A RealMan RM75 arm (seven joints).
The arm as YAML. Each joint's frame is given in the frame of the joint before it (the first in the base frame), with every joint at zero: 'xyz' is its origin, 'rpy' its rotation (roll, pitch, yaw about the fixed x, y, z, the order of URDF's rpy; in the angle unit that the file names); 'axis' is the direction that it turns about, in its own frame. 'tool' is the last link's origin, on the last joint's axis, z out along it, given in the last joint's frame.
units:
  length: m
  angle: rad
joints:
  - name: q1
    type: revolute
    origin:
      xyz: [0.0, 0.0, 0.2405]
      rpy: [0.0, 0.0, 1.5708]
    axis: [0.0, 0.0, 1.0]
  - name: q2
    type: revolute
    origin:
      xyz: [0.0, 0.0, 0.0]
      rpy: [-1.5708, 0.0, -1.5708]
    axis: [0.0, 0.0, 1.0]
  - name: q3
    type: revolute
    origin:
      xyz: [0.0, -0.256, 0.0]
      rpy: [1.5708, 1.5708, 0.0]
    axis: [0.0, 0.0, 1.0]
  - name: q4
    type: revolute
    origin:
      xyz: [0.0, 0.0, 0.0]
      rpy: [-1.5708, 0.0, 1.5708]
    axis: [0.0, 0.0, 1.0]
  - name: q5
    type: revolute
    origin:
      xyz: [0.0, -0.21, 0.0]
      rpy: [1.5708, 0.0, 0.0]
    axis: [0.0, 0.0, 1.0]
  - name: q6
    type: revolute
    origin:
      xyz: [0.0, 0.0, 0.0]
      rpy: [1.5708, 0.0, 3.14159]
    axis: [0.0, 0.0, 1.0]
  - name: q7
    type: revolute
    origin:
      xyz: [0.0, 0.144, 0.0]
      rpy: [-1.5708, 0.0, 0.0]
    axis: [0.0, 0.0, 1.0]
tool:
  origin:
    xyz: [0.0, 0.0, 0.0]
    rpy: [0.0, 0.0, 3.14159]
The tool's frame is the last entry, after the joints.
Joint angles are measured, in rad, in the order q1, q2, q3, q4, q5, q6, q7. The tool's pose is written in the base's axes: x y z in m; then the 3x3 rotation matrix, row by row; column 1 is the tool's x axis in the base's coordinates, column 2 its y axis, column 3 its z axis. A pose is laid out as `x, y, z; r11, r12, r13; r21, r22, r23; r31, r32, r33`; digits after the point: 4 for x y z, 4 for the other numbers.
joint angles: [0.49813 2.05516 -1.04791 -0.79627 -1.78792 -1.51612 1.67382]
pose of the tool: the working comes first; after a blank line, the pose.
Where each joint sits with the arm in this pose, in the base's axes (m; each line is computed from the numbers above, not from the rounded line before):
q1: 0.0000 0.0000 0.2405
q2: 0.0000 0.0000 0.2405
q3: 0.1990 0.1082 0.1213
q4: 0.1990 0.1082 0.1213
q5: 0.2817 0.3013 0.1192
q6: 0.2817 0.3013 0.1192
q7: 0.2233 0.3335 -0.0084
the tool: 0.2233 0.3335 -0.0084

0.2233, 0.3335, -0.0084; 0.7664, -0.4981, -0.4056; -0.4451, -0.8671, 0.2238; -0.4632, 0.0090, -0.8862
